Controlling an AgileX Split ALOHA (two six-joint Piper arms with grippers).
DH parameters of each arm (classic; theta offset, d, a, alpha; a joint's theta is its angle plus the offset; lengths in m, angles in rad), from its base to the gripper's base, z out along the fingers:
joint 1: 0 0.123 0 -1.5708
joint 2: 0.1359 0 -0.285 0
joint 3: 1.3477 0 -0.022 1.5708
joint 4: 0 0.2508 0 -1.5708
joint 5: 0 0 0.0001 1.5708
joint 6: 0 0.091 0 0
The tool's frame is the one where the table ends.
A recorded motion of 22 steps. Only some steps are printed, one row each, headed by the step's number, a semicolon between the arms.
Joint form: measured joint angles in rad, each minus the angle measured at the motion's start. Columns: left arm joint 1, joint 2, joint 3, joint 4, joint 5, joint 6; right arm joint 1, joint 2, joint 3, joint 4, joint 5, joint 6.
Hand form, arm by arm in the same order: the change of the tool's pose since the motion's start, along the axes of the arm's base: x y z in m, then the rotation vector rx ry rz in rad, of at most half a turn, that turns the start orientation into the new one. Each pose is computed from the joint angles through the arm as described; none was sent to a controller.
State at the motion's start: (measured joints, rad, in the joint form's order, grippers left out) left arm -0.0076 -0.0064 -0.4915 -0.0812 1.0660 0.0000; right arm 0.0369 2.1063 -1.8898 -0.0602 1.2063 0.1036
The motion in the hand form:
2: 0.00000 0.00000 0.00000 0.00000 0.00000 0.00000; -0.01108 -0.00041 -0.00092 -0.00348 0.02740 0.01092
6: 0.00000 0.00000 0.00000 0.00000 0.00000 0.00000; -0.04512 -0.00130 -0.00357 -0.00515 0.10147 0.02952
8: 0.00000 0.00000 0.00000 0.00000 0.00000 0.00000; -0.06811 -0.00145 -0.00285 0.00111 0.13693 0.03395
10: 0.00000 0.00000 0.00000 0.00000 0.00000 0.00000; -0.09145 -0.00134 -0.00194 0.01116 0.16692 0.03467
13: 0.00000 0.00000 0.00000 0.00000 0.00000 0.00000; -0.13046 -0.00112 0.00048 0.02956 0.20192 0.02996
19: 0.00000 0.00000 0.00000 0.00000 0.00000 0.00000; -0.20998 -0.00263 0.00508 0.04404 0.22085 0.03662
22: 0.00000 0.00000 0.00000 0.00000 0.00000 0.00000; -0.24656 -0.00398 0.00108 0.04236 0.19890 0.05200
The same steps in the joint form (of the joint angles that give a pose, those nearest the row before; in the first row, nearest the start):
2: 0.0000 0.0000 0.0000 0.0000 0.0000 0.0000; 0.0000 -0.0368 0.0637 0.0000 0.0000 -0.0112
6: 0.0000 0.0000 0.0000 0.0000 0.0000 0.0000; 0.0000 -0.1442 0.2441 0.0044 0.0000 -0.0309
8: 0.0000 0.0000 0.0000 0.0000 0.0000 0.0000; 0.0000 -0.2175 0.3524 0.0126 0.0000 -0.0370
10: 0.0000 0.0000 0.0000 0.0000 0.0000 0.0000; 0.0000 -0.2912 0.4558 0.0240 0.0000 -0.0402
13: 0.0000 0.0000 0.0000 0.0000 0.0000 0.0000; 0.0000 -0.4164 0.6157 0.0435 0.0000 -0.0402
19: 0.0000 0.0000 0.0000 0.0000 0.0000 0.0000; 0.0000 -0.6882 0.9060 0.0602 -0.0001 -0.0512
22: 0.0000 0.0000 0.0000 0.0000 0.0000 0.0000; 0.0000 -0.8236 1.0447 0.0602 -0.0257 -0.0661

